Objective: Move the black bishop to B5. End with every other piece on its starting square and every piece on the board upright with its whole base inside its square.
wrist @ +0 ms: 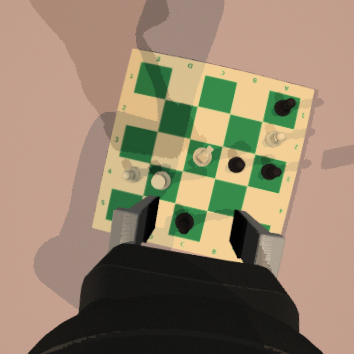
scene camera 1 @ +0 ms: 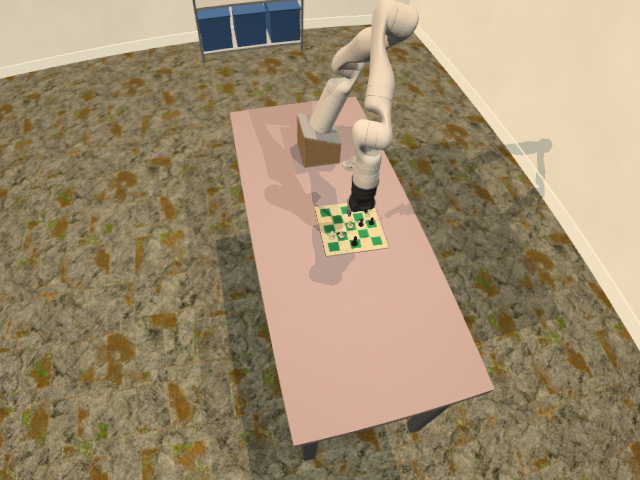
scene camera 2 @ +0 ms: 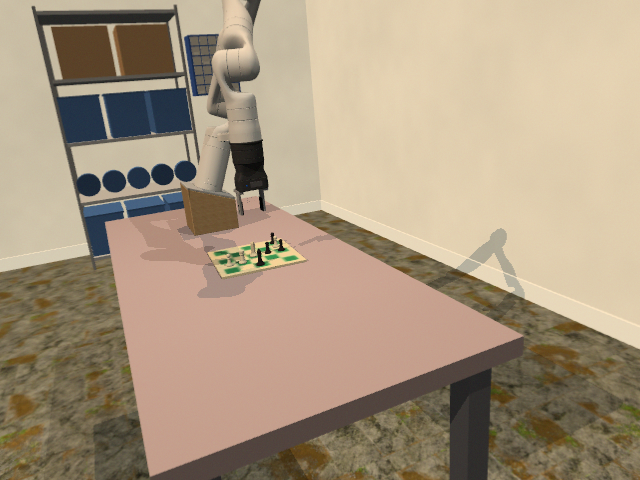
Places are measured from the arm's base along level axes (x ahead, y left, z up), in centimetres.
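Pixels of known places: gripper, fingertip midpoint: [wrist: 194, 218] [scene camera 1: 357, 212] [scene camera 2: 252, 212]; arm's base, link origin: [scene camera 1: 319, 126] [scene camera 2: 208, 188].
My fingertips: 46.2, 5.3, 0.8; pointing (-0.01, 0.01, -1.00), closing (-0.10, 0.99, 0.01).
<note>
For each thing: its top centre in the pictures, then the offset to it from my fingertips, as dx, dy, dz. "spot": a spot on its surface instead. Level surfaces: height alone.
- B5 square, surface spot: [wrist: 219, 226] spot: +2.5, +4.0, -13.1
- C3, top centre: [wrist: 204, 154] -4.8, -0.1, -9.1
- D4, top centre: [wrist: 157, 181] -0.9, -3.9, -9.8
- E4, top centre: [wrist: 125, 175] -0.6, -7.4, -9.9
- A2, top centre: [wrist: 282, 135] -8.9, +7.2, -9.9
- pink table, surface height: dz -13.7
Black pieces stand upright on the green and cream board [scene camera 1: 382, 245] [scene camera 2: 301, 259] [wrist: 307, 97]: a tall one [scene camera 1: 354, 241] [scene camera 2: 259, 257] [wrist: 184, 222] on C5, one [scene camera 1: 360, 223] [scene camera 2: 267, 248] [wrist: 236, 164] on B3, one [scene camera 1: 371, 221] [scene camera 2: 280, 245] [wrist: 270, 171] on A3, one [scene camera 2: 272, 237] [wrist: 283, 107] on A1. Which is the bishop I cannot tell. The B5 square [wrist: 219, 226] holds no piece. My gripper [scene camera 1: 359, 212] [scene camera 2: 252, 211] [wrist: 194, 218] is open and empty above the board; the wrist view shows C5 and B5 between its fingers.
White pieces stand on C3 [wrist: 202, 156], D4 [wrist: 160, 180], E4 [wrist: 131, 174] and A2 [wrist: 275, 138]. The arm's wooden base block [scene camera 1: 320, 149] [scene camera 2: 212, 212] stands on the pink table [scene camera 1: 372, 330] [scene camera 2: 310, 351] behind the board.
</note>
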